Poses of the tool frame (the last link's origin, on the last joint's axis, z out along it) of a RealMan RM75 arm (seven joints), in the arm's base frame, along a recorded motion.
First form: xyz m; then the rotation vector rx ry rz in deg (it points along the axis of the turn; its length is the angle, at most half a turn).
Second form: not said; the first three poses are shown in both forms.
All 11 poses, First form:
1: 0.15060 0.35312 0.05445 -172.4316 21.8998 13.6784
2: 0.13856 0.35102 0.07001 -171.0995 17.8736 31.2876
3: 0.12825 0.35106 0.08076 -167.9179 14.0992 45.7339
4: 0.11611 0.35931 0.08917 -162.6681 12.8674 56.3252
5: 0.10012 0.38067 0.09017 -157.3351 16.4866 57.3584
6: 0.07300 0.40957 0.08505 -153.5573 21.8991 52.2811
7: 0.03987 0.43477 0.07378 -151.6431 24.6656 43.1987
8: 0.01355 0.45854 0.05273 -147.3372 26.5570 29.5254
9: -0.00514 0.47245 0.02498 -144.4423 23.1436 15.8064
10: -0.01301 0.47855 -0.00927 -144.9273 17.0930 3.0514
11: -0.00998 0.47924 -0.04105 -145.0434 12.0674 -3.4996
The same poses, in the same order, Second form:
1: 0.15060 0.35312 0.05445 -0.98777 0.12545 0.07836 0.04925
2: 0.13856 0.35102 0.07001 -0.97755 0.10212 0.17876 0.04490
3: 0.12825 0.35106 0.08076 -0.96064 0.08066 0.26164 0.04707
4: 0.11611 0.35931 0.08917 -0.94038 0.07439 0.32561 0.06432
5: 0.10012 0.38067 0.09017 -0.93010 0.09746 0.33908 0.10215
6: 0.07300 0.40957 0.08505 -0.92864 0.13243 0.31617 0.14190
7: 0.03987 0.43477 0.07378 -0.93516 0.15211 0.26640 0.17714
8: 0.01355 0.45854 0.05273 -0.93806 0.16908 0.18798 0.23688
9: -0.00514 0.47245 0.02498 -0.94160 0.15087 0.10304 0.28288
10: -0.01301 0.47855 -0.00927 -0.94942 0.11198 0.01999 0.29267
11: -0.00998 0.47924 -0.04105 -0.95168 0.07918 -0.02296 0.29582
